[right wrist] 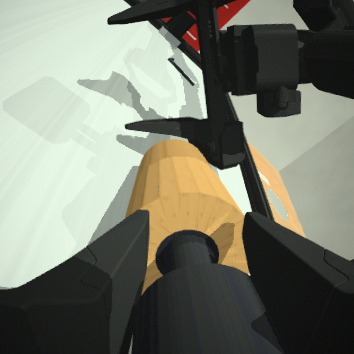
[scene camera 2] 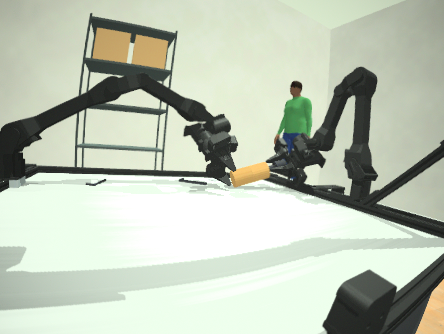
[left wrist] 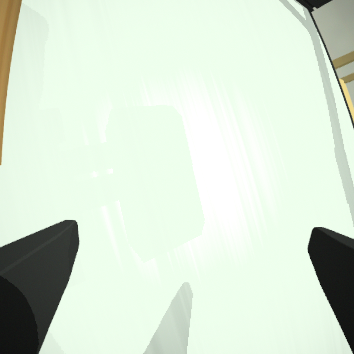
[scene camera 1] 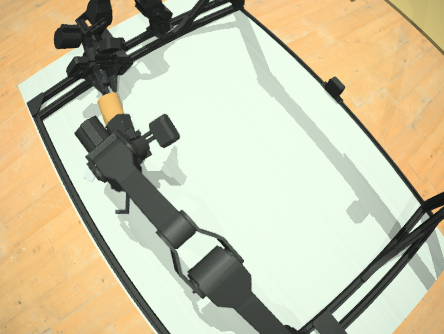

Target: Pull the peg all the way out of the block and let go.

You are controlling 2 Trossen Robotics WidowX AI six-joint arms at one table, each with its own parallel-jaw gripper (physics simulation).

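Frame: origin at the left arm's base, x right, y ahead, z up, level; millimetres.
Where they show: left gripper, fingertip midpoint: (right wrist: 115, 74) (scene camera 2: 232, 178) (left wrist: 197, 237); right gripper, fingertip midpoint: (right wrist: 196, 222) (scene camera 2: 267, 165) (scene camera 1: 109, 92); left arm's base, origin of the base link: (right wrist: 171, 31) (scene camera 2: 8, 177); right arm's base, origin of the base link: (scene camera 2: 358, 199) (scene camera 1: 159, 28).
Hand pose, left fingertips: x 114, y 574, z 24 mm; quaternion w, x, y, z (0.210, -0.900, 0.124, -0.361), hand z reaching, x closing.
Each offset is from my left fingertips to the top centre of the thing. "spot": to the spot under its first point.
The block is a light wooden cylinder @(dx -60, dy +107, dz +48 mm) (scene camera 1: 110, 106) (scene camera 2: 250, 174) (right wrist: 172, 175), tilted above the white table. The dark peg (right wrist: 195, 300) (scene camera 1: 107, 89) has its narrow neck in the hole in the block's near end face in the right wrist view; how deep it reaches is hidden. My right gripper (right wrist: 196, 222) (scene camera 2: 272, 166) is shut on the peg. My left gripper (left wrist: 197, 237) (scene camera 2: 232, 177) (right wrist: 115, 74) is wide open and empty, right beside the block's other end; whether a finger touches the block I cannot tell. In scene camera 1 its wrist hides the fingertips.
A dark bent bar (scene camera 1: 123, 210) (scene camera 2: 96, 182) and another dark bar @(dx -155, dy -49, dz -35 mm) (scene camera 2: 192, 181) lie on the table. A small pale square @(spot: dx -196, dy +48, dz -40 mm) (scene camera 1: 89, 175) lies near the left arm's wrist. A black frame rail (scene camera 1: 65, 175) (scene camera 2: 120, 171) runs along the table edge. A dark box (scene camera 2: 362, 300) stands at the front.
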